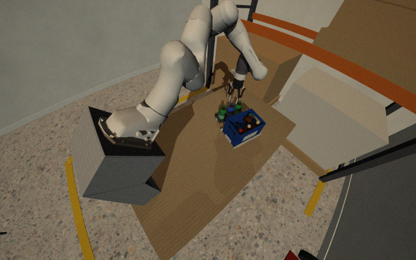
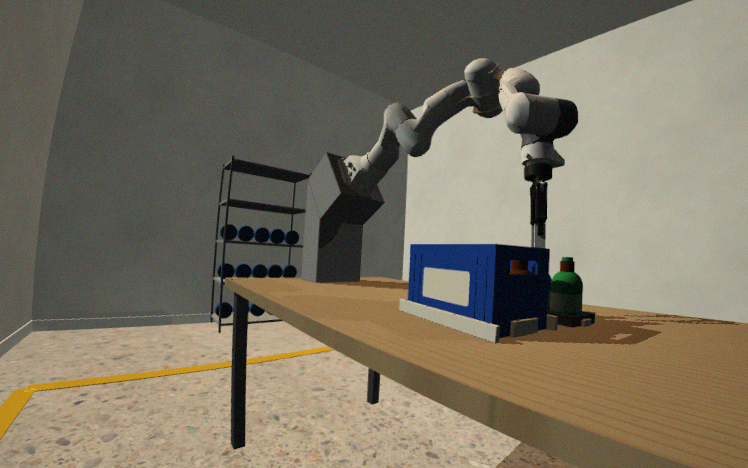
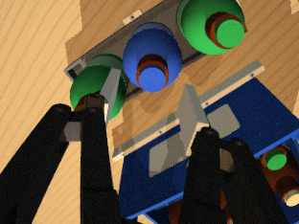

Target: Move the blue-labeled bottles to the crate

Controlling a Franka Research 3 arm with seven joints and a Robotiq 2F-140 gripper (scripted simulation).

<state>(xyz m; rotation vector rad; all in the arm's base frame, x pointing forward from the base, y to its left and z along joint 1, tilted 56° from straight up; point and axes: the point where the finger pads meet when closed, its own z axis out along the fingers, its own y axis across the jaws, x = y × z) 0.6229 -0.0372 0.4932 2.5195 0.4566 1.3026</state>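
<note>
Now: hand 13 cm above the blue-labeled bottle. The rest, counted from my hand: dark tray 20 cm below; then crate 19 cm to the right, 13 cm below, 12 cm behind.
</note>
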